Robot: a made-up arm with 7 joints. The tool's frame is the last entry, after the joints.
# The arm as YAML. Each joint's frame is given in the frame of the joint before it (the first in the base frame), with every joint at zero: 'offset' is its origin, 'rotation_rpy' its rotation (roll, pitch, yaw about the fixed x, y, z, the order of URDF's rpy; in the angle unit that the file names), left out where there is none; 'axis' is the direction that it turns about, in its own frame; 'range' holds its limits. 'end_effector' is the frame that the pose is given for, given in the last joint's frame.
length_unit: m
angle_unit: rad
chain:
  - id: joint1
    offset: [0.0, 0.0, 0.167]
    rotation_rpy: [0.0, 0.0, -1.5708]
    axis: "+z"
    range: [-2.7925, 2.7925]
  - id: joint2
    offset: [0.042, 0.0, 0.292]
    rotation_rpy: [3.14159, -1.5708, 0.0]
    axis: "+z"
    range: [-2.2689, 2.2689]
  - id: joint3
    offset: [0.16, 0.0, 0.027]
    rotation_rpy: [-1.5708, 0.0, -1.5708]
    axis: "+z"
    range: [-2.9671, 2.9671]
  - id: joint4
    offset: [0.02, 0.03, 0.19]
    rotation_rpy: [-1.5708, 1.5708, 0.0]
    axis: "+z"
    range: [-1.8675, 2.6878]
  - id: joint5
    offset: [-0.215, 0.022, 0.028]
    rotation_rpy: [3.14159, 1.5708, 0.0]
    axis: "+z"
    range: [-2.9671, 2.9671]
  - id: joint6
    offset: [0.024, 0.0, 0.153]
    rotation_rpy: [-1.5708, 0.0, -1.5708]
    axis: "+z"
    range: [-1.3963, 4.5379]
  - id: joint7
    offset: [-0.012, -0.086, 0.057]
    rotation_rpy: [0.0, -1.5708, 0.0]
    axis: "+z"
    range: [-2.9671, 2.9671]
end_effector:
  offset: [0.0, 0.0, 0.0]
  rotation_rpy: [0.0, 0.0, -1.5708]
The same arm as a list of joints. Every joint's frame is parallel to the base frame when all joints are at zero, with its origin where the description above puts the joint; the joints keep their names.
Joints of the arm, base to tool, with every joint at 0 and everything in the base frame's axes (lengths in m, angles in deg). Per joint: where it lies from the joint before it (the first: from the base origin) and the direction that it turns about. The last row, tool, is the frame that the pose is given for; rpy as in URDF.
joint1: axis +z xyz 0 0 0.167
joint2: axis -y xyz 0 -0.042 0.292
joint3: axis +z xyz 0 -0.027 0.16
joint4: axis +y xyz 0.02 0.03 0.19
joint5: axis +z xyz -0.022 0.028 0.215
joint6: axis -y xyz 0 -0.024 0.153
joint7: axis +x xyz 0.012 -0.057 0.086
tool: xyz 0 0 0 rpy 180 -90 0
Joint limits (deg, base to tool): -160..160 -130..130 -170..170 -107..154 -170..170 -80..260 -170..170

